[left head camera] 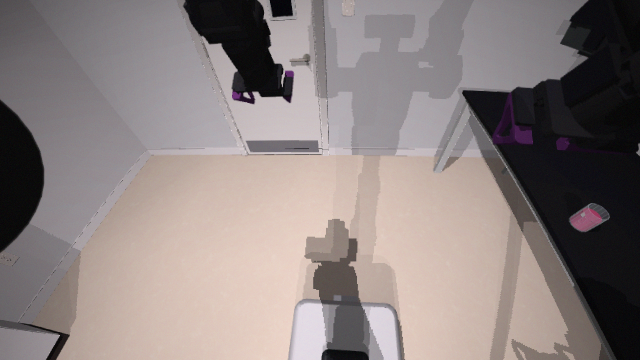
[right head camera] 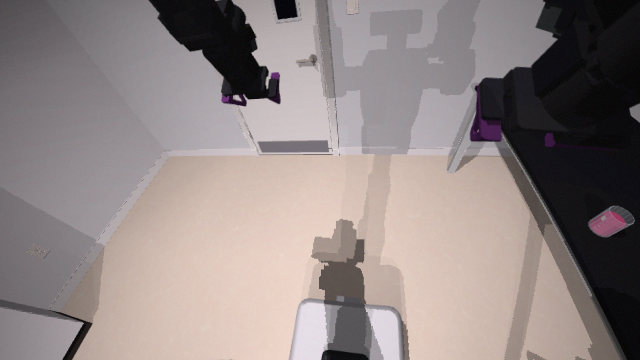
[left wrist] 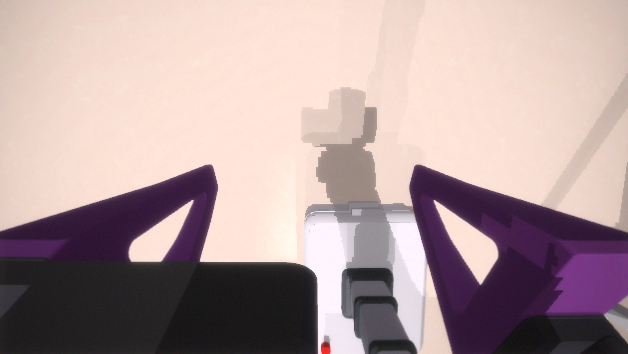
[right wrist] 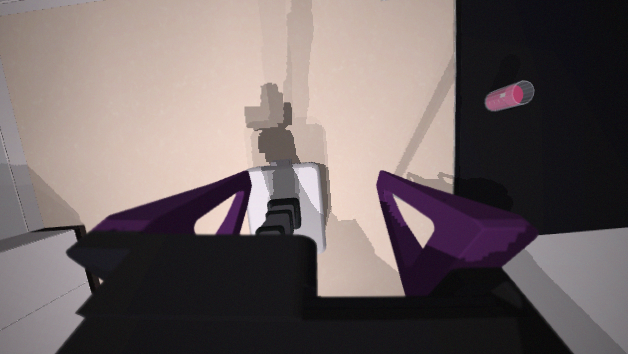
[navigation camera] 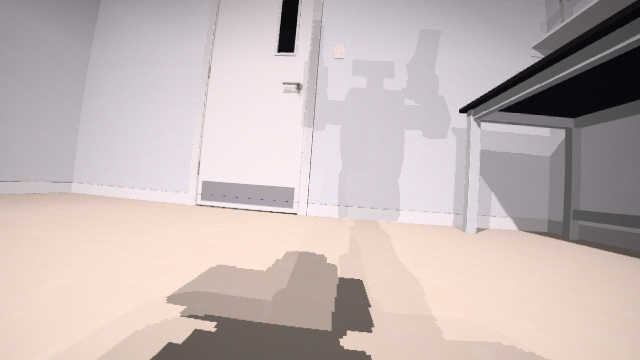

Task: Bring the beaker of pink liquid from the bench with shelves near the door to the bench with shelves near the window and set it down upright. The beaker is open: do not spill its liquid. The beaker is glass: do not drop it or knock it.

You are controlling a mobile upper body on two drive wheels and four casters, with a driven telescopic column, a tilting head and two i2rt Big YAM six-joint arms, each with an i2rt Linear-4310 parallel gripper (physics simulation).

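The glass beaker of pink liquid (left head camera: pixel 587 219) (right head camera: pixel 609 223) (right wrist: pixel 506 97) stands upright on the black top of the bench (left head camera: pixel 595 270) (right head camera: pixel 620 280) (right wrist: pixel 550 165) (navigation camera: pixel 550 65) at the right of the picture. My right gripper (left head camera: pixel 542 142) (right head camera: pixel 522 140) (right wrist: pixel 314 177) is open and empty; in the head views it appears above the beaker in the picture, apart from it. My left gripper (left head camera: pixel 265 97) (right head camera: pixel 254 98) (left wrist: pixel 313 175) is open and empty, in front of the door in the head views. The beaker does not show in the left wrist view. The window bench is not identifiable.
A closed door (left head camera: pixel 275 120) (right head camera: pixel 290 120) (navigation camera: pixel 250 125) is in the wall ahead. The bench's leg (left head camera: pixel 452 135) (navigation camera: pixel 471 175) stands near that wall, and a shelf (navigation camera: pixel 580 30) hangs above the bench. A white cabinet-like box (left head camera: pixel 30 345) (right head camera: pixel 40 330) (right wrist: pixel 40 260) is at lower left.
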